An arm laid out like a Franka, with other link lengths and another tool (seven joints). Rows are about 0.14 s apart.
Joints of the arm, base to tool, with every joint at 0 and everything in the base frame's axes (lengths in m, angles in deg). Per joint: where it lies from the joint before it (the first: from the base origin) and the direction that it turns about. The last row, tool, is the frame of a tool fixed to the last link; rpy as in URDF.
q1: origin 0 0 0.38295 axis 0 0 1
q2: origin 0 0 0 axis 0 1 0
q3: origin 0 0 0.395 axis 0 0 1
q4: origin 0.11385 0 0 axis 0 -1 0
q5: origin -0.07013 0 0.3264 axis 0 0 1
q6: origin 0 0 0 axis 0 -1 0
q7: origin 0.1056 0 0 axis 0 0 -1
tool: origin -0.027 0.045 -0.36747 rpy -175 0 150.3
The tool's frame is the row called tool.
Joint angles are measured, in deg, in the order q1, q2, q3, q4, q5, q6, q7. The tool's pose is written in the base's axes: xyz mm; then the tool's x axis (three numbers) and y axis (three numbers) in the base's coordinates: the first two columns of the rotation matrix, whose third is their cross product. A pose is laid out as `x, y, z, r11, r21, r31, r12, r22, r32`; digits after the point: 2 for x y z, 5 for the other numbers.
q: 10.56, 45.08, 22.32, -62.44, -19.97, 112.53, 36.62
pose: 755.43, 371.15, 217.81, -0.81896, 0.56254, -0.11340, 0.56509, 0.82495, 0.01130
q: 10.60, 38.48, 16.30, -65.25, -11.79, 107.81, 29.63
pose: 731.21, 325.72, 264.30, -0.83327, 0.54842, -0.06993, 0.55077, 0.83444, -0.01885
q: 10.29, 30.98, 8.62, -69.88, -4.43, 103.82, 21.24
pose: 705.06, 257.91, 311.41, -0.84306, 0.53668, -0.03509, 0.53778, 0.84204, -0.04201
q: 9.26, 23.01, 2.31, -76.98, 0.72, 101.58, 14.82
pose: 669.54, 191.15, 351.38, -0.83599, 0.54875, -0.00023, 0.54814, 0.83504, -0.04756
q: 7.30, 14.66, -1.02, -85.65, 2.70, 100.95, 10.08
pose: 624.24, 134.65, 382.76, -0.82946, 0.55827, 0.01829, 0.55699, 0.82913, -0.04800
